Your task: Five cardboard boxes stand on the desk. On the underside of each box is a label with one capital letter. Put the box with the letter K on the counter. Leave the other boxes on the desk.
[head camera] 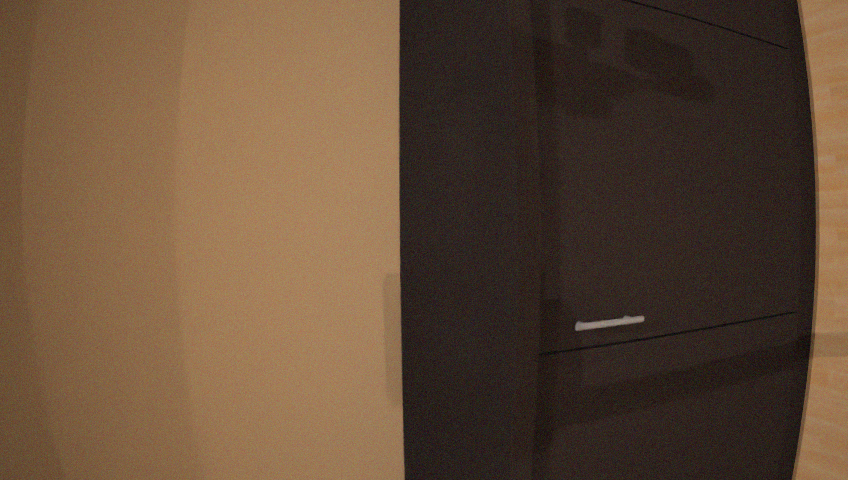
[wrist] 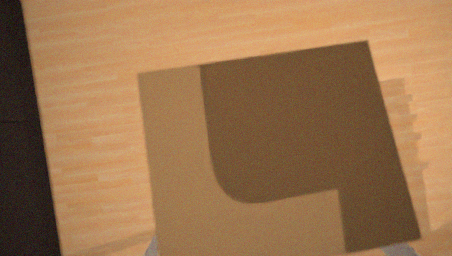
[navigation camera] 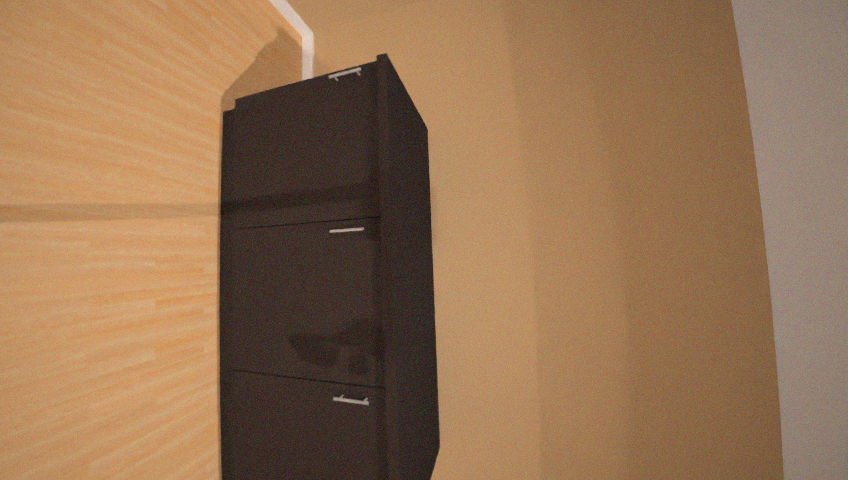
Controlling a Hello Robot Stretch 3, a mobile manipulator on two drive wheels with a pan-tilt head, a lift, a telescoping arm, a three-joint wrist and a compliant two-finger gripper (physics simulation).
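Note:
A brown cardboard box fills the middle of the wrist view, with a dark shadow over much of the face that shows. My gripper is shut on this box; parts of its grey fingers show at the box's two sides along the lower edge of the view. The underside and its letter are hidden. The counter is a long dark cabinet with a dark top; in the wrist view it lies at the left, apart from the box in the picture. The desk and the other boxes do not show.
A tan wall stands behind the counter. Silver handles are on the counter's front. Light wooden floor lies before it. A white baseboard runs past its far end.

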